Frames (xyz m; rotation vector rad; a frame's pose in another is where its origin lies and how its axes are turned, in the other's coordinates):
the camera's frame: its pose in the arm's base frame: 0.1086 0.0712 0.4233 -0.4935 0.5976 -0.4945
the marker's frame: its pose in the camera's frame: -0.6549 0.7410 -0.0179 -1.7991 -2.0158 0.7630
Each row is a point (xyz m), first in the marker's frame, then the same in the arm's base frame.
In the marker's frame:
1: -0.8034 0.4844 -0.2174
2: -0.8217 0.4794 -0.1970
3: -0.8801 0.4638 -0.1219
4: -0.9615 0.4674 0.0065
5: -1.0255 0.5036 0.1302
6: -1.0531 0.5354 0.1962
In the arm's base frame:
1: 0.0677 0.0824 0.3903
2: 0.0447 0.0696 0.3995
3: -0.0382 0.0283 0.4263
4: -0.1710 -0.0448 0.4379
5: -0.2899 -0.1226 0.4152
6: -0.3498 -0.1661 0.3896

